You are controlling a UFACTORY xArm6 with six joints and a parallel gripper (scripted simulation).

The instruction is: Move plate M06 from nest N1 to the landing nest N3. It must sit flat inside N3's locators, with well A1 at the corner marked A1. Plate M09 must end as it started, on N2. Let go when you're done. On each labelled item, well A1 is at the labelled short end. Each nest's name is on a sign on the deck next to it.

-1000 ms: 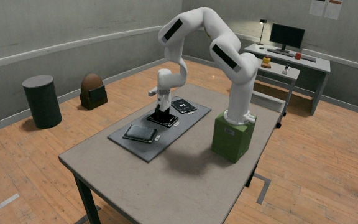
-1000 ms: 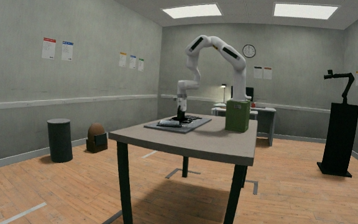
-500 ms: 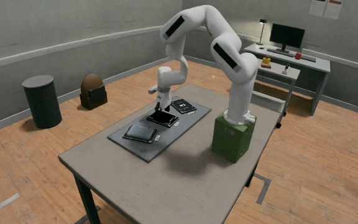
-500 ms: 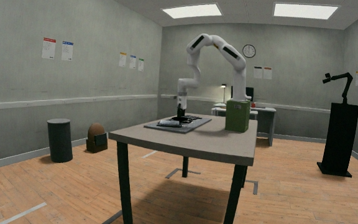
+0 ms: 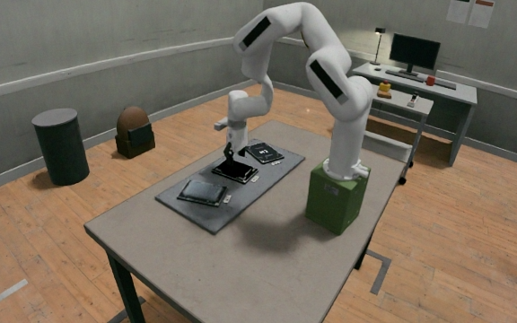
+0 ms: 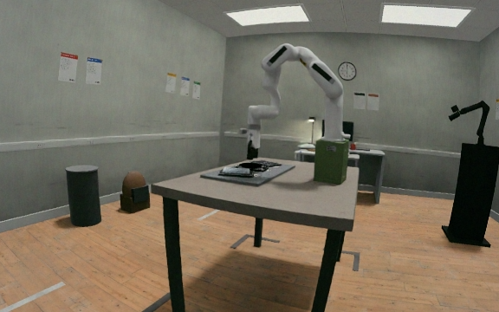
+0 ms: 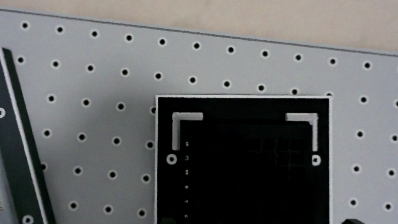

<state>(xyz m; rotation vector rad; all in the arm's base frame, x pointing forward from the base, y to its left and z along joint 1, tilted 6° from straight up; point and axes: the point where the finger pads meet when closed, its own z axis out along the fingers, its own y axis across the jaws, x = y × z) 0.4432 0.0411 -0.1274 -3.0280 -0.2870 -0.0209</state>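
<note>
Now: the dark plate 50 mm below my hand.
</note>
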